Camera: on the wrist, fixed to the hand. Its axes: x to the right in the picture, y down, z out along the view.
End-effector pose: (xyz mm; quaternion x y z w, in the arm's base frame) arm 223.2 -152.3 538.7 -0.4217 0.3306 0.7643 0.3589
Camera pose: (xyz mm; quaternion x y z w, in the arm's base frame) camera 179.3 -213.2 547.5 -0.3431 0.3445 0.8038 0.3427
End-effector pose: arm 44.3 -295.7 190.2 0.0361 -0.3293 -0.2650 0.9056
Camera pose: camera 88.6 -235.1 181.3 0.0162 -0.3952 -0.2072 0.8948
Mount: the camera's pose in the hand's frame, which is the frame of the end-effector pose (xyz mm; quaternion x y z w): -7.2 70.0 -27.6 0.0189 -0.0664 0.0584 0.9959
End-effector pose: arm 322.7 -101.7 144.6 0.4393 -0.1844 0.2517 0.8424
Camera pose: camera 278.3 -46.5 171.0 0.4594 -0.2605 0.2742 0.8037
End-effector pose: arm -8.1 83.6 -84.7 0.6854 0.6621 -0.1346 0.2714
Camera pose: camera 55.1 94.5 -44.7 0.7175 0.5988 -0.1762 0.3092
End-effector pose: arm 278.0 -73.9 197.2 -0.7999 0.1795 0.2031 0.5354
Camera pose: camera 240.2 -124.4 155.6 -0.7625 0.1938 0.2833 0.5484
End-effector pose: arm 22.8 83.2 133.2 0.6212 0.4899 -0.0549 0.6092
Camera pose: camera 51.8 117.2 194.2 0.6551 0.4101 -0.0696 0.6307
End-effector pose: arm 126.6 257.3 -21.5 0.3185 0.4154 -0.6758 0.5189
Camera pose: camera 196.1 276.9 -43.9 0.3064 0.3479 -0.6717 0.5778
